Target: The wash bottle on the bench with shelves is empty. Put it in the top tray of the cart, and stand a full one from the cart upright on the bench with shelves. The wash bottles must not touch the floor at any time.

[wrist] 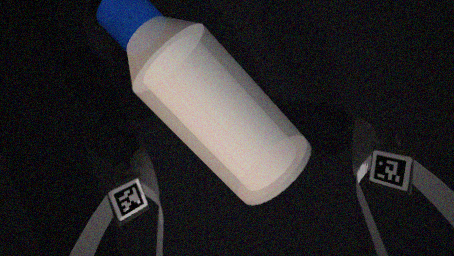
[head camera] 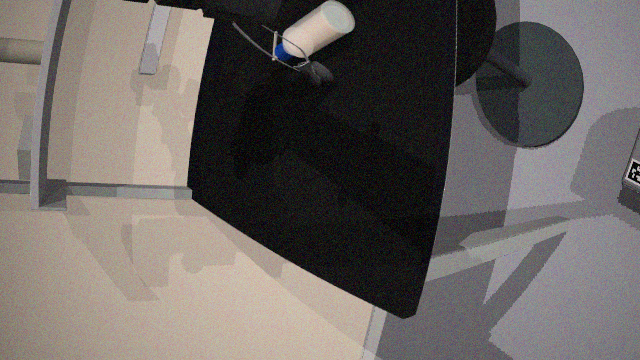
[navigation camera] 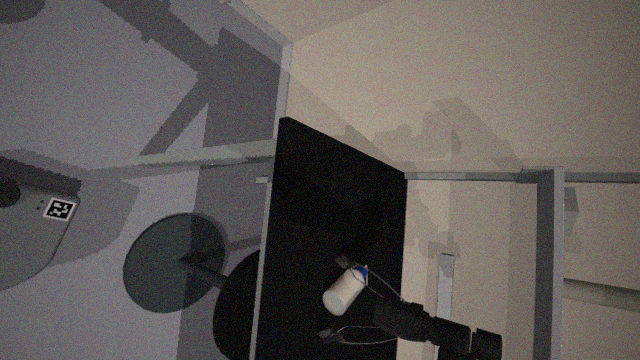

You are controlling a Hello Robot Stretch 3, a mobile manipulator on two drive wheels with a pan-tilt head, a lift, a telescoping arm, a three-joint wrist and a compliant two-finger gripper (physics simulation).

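Seen in the pictures: gripper, between the fingertips: [head camera: 346, 28] [navigation camera: 327, 293]; robot's base, origin of its link: [navigation camera: 0, 192].
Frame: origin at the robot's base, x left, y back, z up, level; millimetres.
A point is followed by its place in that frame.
A whitish wash bottle [head camera: 320, 30] {x -525, y 5, z 964 mm} [navigation camera: 344, 291] {x -525, y 5, z 964 mm} [wrist: 220, 107] with a blue cap lies on its side on the black top of the bench with shelves [head camera: 325, 200] [navigation camera: 340, 200]. Its thin spout shows at the cap in the head view. My gripper [navigation camera: 335, 298] {x -527, y 21, z 920 mm} [wrist: 249, 151] {x -527, y 21, z 920 mm} is open above the bench, its two fingers spread on either side of the bottle. The bottle lies slanted across the gap in the wrist view, cap at the upper left. Neither fingertip appears to press on it; the height between them is hard to tell. The cart does not show.
A stool's black seat [head camera: 472, 40] [navigation camera: 237, 305] and round base [head camera: 530, 100] [navigation camera: 160, 270] stand beside the bench's long edge. Grey shelf framing [head camera: 45, 115] [navigation camera: 556, 250] runs along the other side, by the beige wall. My base [navigation camera: 30, 235] {x -97, y 90, z 160 mm} shows across the floor.
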